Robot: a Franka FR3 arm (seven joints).
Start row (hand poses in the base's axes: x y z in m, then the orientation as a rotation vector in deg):
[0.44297, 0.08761, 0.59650, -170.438, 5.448, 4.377]
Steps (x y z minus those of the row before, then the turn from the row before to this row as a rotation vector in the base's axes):
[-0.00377, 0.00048, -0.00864, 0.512, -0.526, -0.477]
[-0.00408, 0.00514, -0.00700, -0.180, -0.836, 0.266]
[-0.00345, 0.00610, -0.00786, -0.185, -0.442, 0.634]
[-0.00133, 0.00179, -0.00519, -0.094, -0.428, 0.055]
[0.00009, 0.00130, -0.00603, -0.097, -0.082, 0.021]
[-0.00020, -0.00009, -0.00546, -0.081, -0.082, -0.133]
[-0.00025, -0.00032, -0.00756, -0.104, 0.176, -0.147]
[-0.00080, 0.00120, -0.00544, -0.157, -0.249, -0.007]
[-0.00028, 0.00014, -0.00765, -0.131, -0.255, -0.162]
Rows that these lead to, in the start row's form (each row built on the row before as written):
[0.43920, 0.08809, 0.58786, -169.896, 6.056, 3.551]
[0.43512, 0.09323, 0.58086, -170.090, 5.563, 2.338]
[0.43167, 0.09933, 0.57300, -170.306, 4.574, 1.755]
[0.43034, 0.10112, 0.56781, -170.398, 4.442, 1.123]
[0.43043, 0.10242, 0.56178, -170.495, 4.404, 1.000]
[0.43023, 0.10233, 0.55632, -170.569, 4.594, 0.859]
[0.42998, 0.10201, 0.54876, -170.669, 4.838, 1.099]
[0.42918, 0.10321, 0.54332, -170.821, 4.824, 0.721]
[0.42890, 0.10335, 0.53567, -170.939, 5.039, 0.316]

